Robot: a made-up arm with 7 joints.
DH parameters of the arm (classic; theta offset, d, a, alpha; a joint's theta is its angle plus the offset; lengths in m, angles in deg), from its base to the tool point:
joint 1: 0 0.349 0 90
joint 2: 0 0.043 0 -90
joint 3: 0 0.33 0.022 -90
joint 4: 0 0.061 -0.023 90
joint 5: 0 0.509 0 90
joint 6: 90 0.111 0.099 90
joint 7: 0 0.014 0 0
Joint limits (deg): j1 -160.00..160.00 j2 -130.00..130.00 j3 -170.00..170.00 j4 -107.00..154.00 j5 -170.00..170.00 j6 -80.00..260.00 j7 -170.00..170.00
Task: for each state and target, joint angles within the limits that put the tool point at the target. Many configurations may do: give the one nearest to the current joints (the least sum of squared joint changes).
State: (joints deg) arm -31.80 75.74 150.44 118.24 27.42 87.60 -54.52
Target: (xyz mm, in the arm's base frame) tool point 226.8 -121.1 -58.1
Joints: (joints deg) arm -55.71 122.83 170.00 128.61 26.42 73.35 -54.52
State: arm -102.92 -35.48 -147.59 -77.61 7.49 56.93 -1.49
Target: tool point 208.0 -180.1 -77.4
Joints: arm -87.56 -78.01 -157.48 -104.11 -0.09 54.84 -1.49
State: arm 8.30 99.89 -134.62 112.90 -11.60 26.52 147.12
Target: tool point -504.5 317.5 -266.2
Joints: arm -41.83 97.97 -170.00 64.61 -16.77 27.61 147.12
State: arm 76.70 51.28 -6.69 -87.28 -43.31 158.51 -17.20
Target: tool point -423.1 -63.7 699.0
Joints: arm 45.54 7.04 -41.09 -63.85 -51.04 156.76 -17.20
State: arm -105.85 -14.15 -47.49 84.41 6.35 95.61 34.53
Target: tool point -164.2 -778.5 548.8
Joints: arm -78.80 -44.06 -29.54 67.43 -3.73 81.84 34.53
